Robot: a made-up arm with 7 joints.
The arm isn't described. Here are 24 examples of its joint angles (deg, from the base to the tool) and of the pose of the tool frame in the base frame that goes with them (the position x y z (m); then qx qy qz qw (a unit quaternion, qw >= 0)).
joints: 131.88 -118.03 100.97 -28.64 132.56 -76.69 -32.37
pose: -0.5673 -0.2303 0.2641 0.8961 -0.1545 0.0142 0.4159
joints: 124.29 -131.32 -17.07 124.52 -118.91 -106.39 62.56
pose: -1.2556 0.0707 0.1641 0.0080 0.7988 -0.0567 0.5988
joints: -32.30 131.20 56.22 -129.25 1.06 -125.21 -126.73
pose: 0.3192 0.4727 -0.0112 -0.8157 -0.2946 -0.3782 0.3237
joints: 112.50 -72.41 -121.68 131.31 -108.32 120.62 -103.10
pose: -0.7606 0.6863 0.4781 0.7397 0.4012 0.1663 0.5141
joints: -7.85 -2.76 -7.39 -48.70 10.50 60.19 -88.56
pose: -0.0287 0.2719 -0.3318 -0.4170 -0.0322 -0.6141 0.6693
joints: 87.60 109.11 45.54 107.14 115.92 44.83 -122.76
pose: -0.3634 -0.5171 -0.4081 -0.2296 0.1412 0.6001 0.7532
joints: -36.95 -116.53 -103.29 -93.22 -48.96 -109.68 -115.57
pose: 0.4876 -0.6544 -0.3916 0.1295 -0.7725 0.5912 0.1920
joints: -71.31 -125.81 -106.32 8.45 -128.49 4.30 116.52
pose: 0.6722 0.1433 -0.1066 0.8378 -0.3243 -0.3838 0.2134
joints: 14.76 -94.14 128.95 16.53 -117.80 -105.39 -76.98
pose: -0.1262 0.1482 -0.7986 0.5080 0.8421 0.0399 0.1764
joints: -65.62 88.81 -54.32 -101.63 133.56 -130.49 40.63
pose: -0.1361 0.3596 0.2688 0.1373 -0.4839 0.4485 0.7388
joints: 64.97 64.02 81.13 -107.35 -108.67 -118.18 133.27
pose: -0.6551 0.2415 -0.4804 0.6122 0.3545 0.5893 0.3903
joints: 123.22 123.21 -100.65 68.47 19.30 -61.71 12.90
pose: -0.2005 -0.7821 0.1792 0.7142 0.0775 0.4866 0.4971
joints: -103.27 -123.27 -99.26 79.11 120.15 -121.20 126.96
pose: 1.2619 0.3027 0.1939 0.0242 -0.4246 0.7668 0.4808
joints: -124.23 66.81 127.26 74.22 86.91 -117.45 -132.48
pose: 0.1226 -0.7555 0.1188 -0.0401 -0.9585 0.2764 0.0578
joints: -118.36 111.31 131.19 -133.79 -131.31 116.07 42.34
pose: 0.6235 0.2413 0.0173 -0.9684 -0.1307 -0.1926 0.0891
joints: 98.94 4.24 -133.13 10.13 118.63 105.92 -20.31
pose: -0.0660 0.0241 0.0302 0.2227 -0.1151 -0.2209 0.9425
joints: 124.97 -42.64 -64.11 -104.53 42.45 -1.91 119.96
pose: -0.9345 0.3214 0.5232 0.9152 0.3137 -0.1383 0.2118
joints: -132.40 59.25 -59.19 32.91 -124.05 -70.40 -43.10
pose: 0.0192 -0.2214 0.0913 -0.1580 0.3505 -0.9207 0.0673
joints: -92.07 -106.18 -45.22 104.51 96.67 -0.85 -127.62
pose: 1.1406 0.3627 0.2291 0.4325 -0.5694 -0.6305 0.3021
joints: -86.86 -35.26 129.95 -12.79 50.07 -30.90 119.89
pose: 0.5604 0.2726 0.2340 -0.5502 0.8026 0.2262 0.0441
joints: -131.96 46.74 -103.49 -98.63 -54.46 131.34 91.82
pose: 0.0083 0.6428 -0.0134 0.3474 0.4323 0.6855 0.4718
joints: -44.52 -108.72 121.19 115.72 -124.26 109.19 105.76
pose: 0.1815 0.4662 -0.2705 -0.6248 -0.2798 0.1297 0.7172
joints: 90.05 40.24 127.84 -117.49 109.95 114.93 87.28
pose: -0.5708 0.1255 0.1615 -0.4306 -0.1864 0.8225 0.3215
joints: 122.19 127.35 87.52 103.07 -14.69 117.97 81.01
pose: -0.6349 -0.3315 0.4518 0.2957 -0.6106 -0.0600 0.7322
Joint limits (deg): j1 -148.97..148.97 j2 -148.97..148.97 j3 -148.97..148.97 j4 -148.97..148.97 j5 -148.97..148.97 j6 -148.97..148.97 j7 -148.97..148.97
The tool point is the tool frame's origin. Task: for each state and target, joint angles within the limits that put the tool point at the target. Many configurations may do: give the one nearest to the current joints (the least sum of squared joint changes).
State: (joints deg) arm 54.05 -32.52 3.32 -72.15 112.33 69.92 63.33
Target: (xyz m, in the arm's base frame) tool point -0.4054 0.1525 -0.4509
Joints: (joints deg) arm 48.69 -31.04 7.68 -61.87 108.59 69.80 69.47
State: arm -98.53 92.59 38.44 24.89 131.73 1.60 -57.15
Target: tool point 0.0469 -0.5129 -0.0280
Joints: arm -76.19 111.81 -3.30 31.89 119.37 -10.19 -64.39
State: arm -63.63 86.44 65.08 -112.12 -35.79 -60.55 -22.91
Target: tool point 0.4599 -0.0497 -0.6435
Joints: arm -30.49 60.77 78.32 -148.97 -58.28 -74.73 -61.13
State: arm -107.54 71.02 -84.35 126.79 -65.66 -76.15 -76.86
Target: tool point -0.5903 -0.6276 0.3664
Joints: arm -106.85 101.45 -65.47 135.05 -59.46 -80.28 -98.51
